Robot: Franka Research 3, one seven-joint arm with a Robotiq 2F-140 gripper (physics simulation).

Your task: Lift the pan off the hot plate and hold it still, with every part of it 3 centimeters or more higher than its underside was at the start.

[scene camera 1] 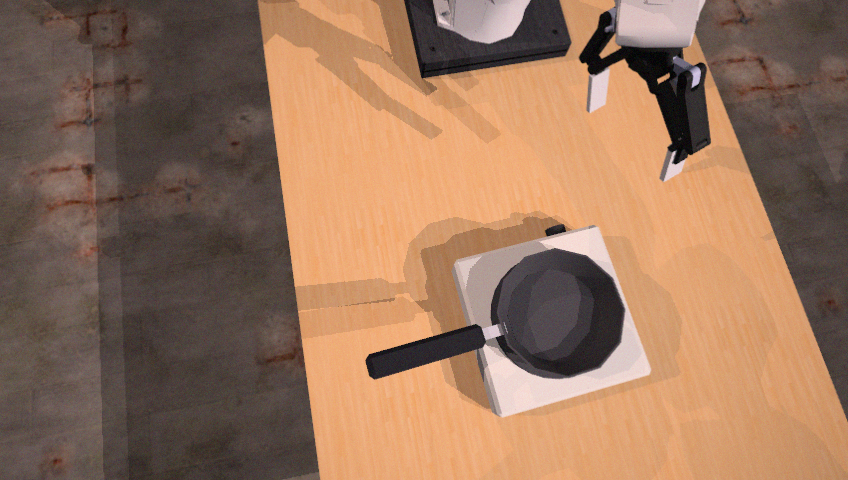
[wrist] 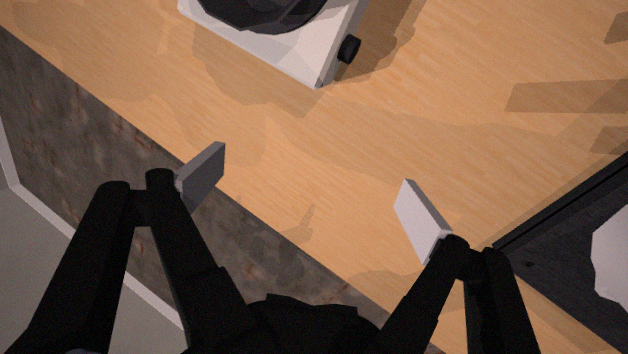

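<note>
A dark round pan sits on the white square hot plate. Its black handle points left in the scene view, reaching past the hot plate's edge over the table; the handle is out of frame in the wrist view. The hot plate's black knob is on the side toward the robot base. My gripper is wide open with nothing between its fingers. It hangs above the table at the upper right of the scene view, apart from the pan and hot plate.
The robot's black base plate stands at the top of the wooden table in the scene view. The table's right edge runs below my gripper, with floor beyond it. Shadows fall across the table.
</note>
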